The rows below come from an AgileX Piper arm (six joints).
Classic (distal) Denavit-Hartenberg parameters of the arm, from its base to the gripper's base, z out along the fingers. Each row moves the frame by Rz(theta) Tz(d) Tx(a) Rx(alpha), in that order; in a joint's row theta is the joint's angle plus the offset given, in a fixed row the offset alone. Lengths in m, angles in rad.
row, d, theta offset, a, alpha
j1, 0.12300, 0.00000, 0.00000, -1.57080
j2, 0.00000, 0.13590, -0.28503, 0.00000
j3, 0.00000, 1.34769, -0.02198, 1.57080
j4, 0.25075, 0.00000, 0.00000, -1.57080
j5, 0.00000, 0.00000, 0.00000, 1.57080
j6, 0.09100, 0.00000, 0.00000, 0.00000
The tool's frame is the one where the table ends.
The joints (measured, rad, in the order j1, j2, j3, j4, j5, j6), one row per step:
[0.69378, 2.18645, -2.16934, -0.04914, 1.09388, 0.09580]
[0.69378, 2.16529, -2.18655, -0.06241, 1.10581, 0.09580]
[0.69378, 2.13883, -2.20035, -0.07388, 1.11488, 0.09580]
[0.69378, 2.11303, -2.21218, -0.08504, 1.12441, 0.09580]
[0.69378, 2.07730, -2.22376, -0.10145, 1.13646, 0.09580]
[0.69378, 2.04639, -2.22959, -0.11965, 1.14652, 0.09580]
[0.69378, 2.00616, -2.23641, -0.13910, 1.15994, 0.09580]
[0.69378, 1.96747, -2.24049, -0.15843, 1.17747, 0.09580]
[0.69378, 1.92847, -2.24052, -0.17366, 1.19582, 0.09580]
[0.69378, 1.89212, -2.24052, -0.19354, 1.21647, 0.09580]
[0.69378, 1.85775, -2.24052, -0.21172, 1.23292, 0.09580]
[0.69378, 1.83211, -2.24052, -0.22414, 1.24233, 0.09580]
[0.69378, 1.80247, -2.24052, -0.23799, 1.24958, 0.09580]
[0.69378, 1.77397, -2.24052, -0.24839, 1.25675, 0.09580]
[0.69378, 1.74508, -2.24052, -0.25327, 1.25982, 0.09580]
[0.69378, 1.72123, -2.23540, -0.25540, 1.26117, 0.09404]
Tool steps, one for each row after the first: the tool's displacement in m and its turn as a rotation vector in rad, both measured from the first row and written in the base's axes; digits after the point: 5 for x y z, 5 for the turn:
[-0.00246, -0.00348, 0.01492, 0.00680, -0.02876, -0.00185]
[-0.00609, -0.00774, 0.03141, 0.01807, -0.05997, -0.00398]
[-0.01010, -0.01230, 0.04682, 0.02768, -0.08856, -0.00662]
[-0.01614, -0.01914, 0.06651, 0.03802, -0.12585, -0.01109]
[-0.02161, -0.02568, 0.08209, 0.04161, -0.15758, -0.01633]
[-0.02954, -0.03445, 0.10166, 0.04899, -0.19520, -0.02344]
[-0.03789, -0.04359, 0.11902, 0.05141, -0.22604, -0.03183]
[-0.04691, -0.05288, 0.13473, 0.05422, -0.25062, -0.04003]
[-0.05561, -0.06244, 0.14876, 0.05074, -0.27396, -0.05055]
[-0.06408, -0.07160, 0.16179, 0.05008, -0.29779, -0.06087]
[-0.07055, -0.07841, 0.17139, 0.05233, -0.31698, -0.06835]
[-0.07813, -0.08629, 0.18243, 0.05763, -0.34158, -0.07682]
[-0.08579, -0.09386, 0.19267, 0.06485, -0.36319, -0.08430]
[-0.09387, -0.10114, 0.20293, 0.07882, -0.38502, -0.08936]
[-0.10032, -0.10675, 0.20984, 0.08795, -0.39960, -0.09089]

